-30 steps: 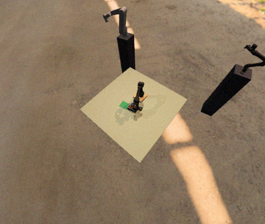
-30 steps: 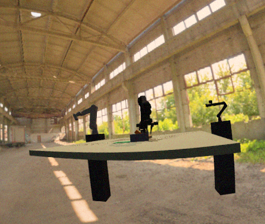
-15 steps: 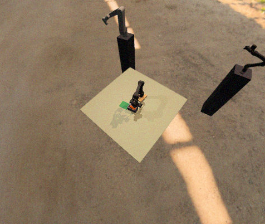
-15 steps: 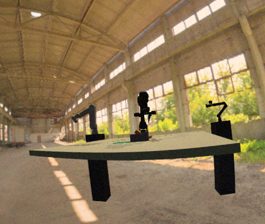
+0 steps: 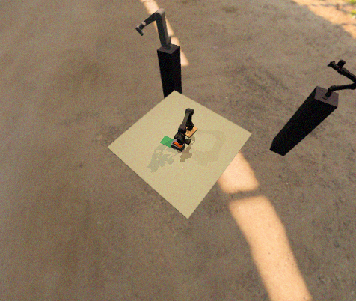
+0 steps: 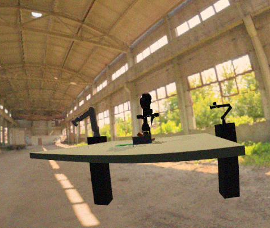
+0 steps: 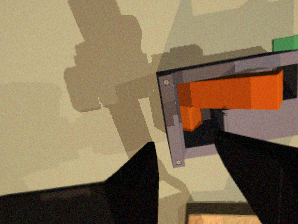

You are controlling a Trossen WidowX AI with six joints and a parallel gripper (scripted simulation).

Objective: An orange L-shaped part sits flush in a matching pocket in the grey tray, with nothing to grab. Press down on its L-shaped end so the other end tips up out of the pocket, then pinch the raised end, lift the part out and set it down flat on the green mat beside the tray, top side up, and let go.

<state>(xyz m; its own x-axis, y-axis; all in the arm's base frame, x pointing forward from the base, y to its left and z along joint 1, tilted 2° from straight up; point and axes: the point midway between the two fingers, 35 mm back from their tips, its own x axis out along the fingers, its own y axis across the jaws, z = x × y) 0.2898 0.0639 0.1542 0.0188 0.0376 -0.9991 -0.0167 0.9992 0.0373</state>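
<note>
My gripper tip is 100 mm above the orange L-shaped part, 40 mm to the left of it and 10 mm past it. Also, from my gripper tip: green mat (220 mm to the right, 160 mm below).
</note>
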